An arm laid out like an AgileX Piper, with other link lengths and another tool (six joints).
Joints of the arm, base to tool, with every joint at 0 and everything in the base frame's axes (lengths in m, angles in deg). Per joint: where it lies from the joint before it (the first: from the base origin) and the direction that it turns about. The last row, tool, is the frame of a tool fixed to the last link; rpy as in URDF.
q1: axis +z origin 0 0 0.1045
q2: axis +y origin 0 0 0
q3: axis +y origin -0.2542 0 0.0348
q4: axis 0.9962 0 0.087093 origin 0.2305 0 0.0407
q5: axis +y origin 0 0 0
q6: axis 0.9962 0 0.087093 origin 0.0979 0 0.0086
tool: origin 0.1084 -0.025 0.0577 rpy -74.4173 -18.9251 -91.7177
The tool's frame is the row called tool.
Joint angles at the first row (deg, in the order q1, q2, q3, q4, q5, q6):
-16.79, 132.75, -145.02, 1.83, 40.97, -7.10
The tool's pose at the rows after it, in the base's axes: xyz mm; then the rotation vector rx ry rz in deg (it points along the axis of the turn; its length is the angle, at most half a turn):
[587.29 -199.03 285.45 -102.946 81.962 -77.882]
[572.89 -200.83 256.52 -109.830 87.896 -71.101]
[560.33 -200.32 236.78 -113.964 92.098 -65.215]
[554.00 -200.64 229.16 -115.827 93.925 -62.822]
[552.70 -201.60 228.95 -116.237 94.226 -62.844]
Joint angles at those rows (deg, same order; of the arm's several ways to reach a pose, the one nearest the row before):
-16.50, 132.75, -145.01, -2.29, 50.02, -7.11
-16.44, 132.75, -145.02, -4.30, 58.61, -6.99
-16.44, 132.76, -145.02, -4.93, 64.81, -6.93
-16.44, 132.75, -145.07, -5.44, 67.49, -6.93
-16.44, 132.70, -145.08, -5.84, 67.84, -6.93

